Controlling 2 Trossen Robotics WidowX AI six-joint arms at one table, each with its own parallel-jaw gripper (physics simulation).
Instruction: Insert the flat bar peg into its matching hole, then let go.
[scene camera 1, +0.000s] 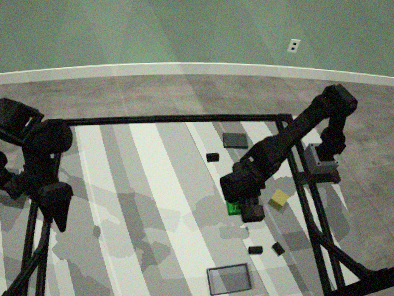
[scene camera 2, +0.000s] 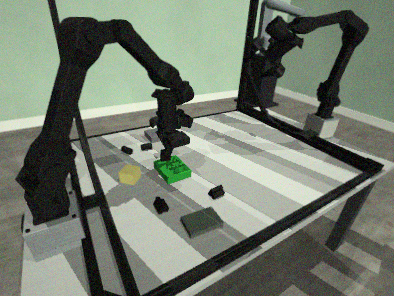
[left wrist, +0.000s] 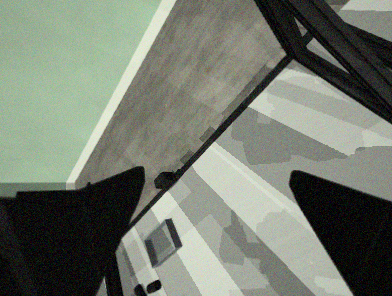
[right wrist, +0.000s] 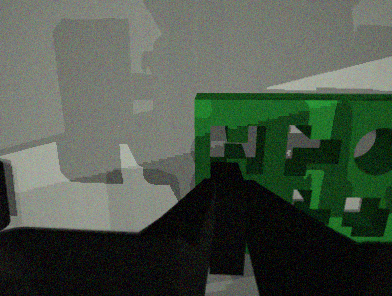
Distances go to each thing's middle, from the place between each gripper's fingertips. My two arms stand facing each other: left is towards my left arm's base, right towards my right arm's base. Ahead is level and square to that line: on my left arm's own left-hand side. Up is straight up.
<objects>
The green hole block (right wrist: 325, 176) lies 40 mm below my right hand, 40 mm ahead of it and 10 mm to the right of it. The rest, counted from my right hand: grey tray (left wrist: 163, 242) (220 mm behind, 80 mm to the left, 40 mm below).
Now: the grey tray 410 mm to the right of my left hand, 270 mm below it and 110 mm behind it. Round my left hand: green hole block: 500 mm to the right, 270 mm below, 150 mm ahead.
</objects>
